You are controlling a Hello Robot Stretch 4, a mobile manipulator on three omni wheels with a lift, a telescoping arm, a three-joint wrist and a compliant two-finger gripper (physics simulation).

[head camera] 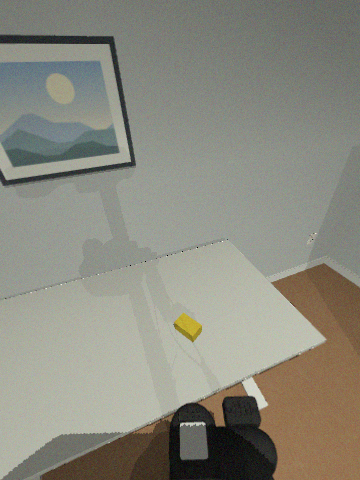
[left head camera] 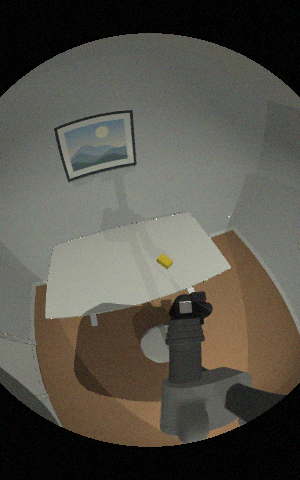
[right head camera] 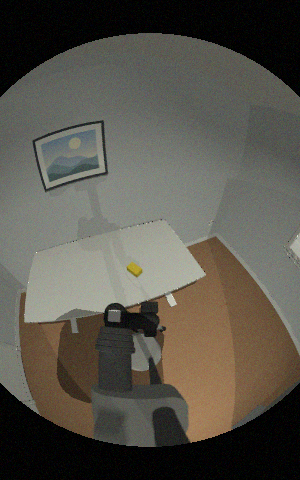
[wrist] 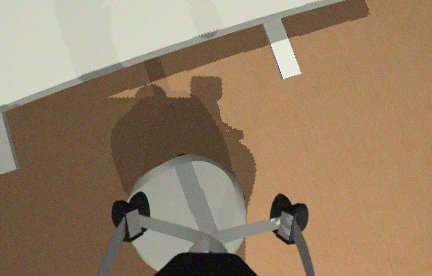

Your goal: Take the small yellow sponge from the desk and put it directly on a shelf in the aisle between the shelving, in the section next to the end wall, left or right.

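Seen in the pictures: gripper, fingertip midpoint: [wrist: 210,209]; robot's base at its link origin: [left head camera: 160,342] [right head camera: 140,350] [wrist: 190,207].
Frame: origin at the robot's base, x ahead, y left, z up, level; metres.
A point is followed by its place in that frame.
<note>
The small yellow sponge [head camera: 188,327] @[y 0.002, x 0.594, z 0.737 m] [left head camera: 165,261] @[y -0.002, x 0.591, z 0.737 m] [right head camera: 134,269] @[y -0.002, x 0.594, z 0.737 m] lies on the white desk [head camera: 75,350] @[y 0.469, x 0.542, z 0.692 m] [left head camera: 75,275] @[y 0.700, x 0.460, z 0.692 m] [right head camera: 60,280] @[y 0.609, x 0.487, z 0.692 m] [wrist: 30,45] @[y 0.173, x 0.371, z 0.692 m], toward its right part. My gripper [wrist: 210,209] @[y -0.087, x 0.170, z 0.790 m] is open and empty in the wrist view, pointing down, with its two fingertips wide apart above the robot's round base and the floor, in front of the desk's front edge. The sponge does not show in the wrist view. In the head views the wrist hides the fingers. No shelving shows in these views.
A framed picture [head camera: 127,115] @[y 0.217, x 1.144, z 1.464 m] [left head camera: 134,140] @[y 0.214, x 1.145, z 1.454 m] [right head camera: 105,150] @[y 0.217, x 1.143, z 1.451 m] hangs on the wall behind the desk. A desk foot [head camera: 256,392] [right head camera: 171,299] [wrist: 286,60] sticks out past the front edge. The robot's round base [wrist: 165,200] @[y 0.063, x 0.063, z 0.187 m] stands on the brown floor. A side wall is at the right.
</note>
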